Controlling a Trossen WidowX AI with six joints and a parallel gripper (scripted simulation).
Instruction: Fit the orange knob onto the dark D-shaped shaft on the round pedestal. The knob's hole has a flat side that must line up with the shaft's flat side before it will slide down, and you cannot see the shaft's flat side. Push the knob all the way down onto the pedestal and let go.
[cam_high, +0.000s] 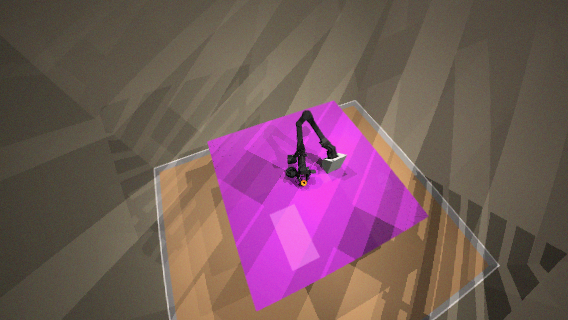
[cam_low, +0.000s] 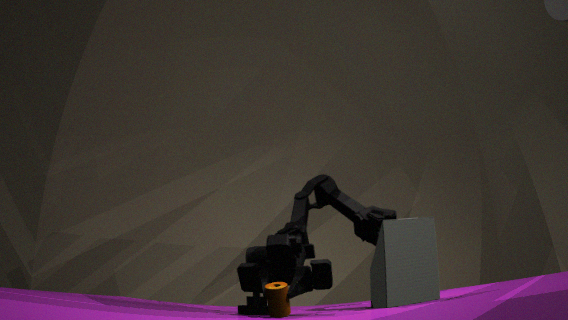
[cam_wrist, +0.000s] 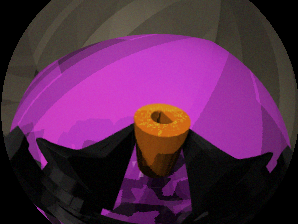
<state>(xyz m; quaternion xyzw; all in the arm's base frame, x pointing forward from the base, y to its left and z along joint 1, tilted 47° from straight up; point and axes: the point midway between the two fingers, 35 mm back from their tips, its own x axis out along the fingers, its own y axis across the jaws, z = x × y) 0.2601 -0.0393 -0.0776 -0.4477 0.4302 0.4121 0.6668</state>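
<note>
Right now the orange knob is 10 mm to the right of my gripper tip and 10 mm below it. From my gripper tip the other things lie so: dark round pedestal 140 mm to the right, 30 mm ahead, 10 mm below.
</note>
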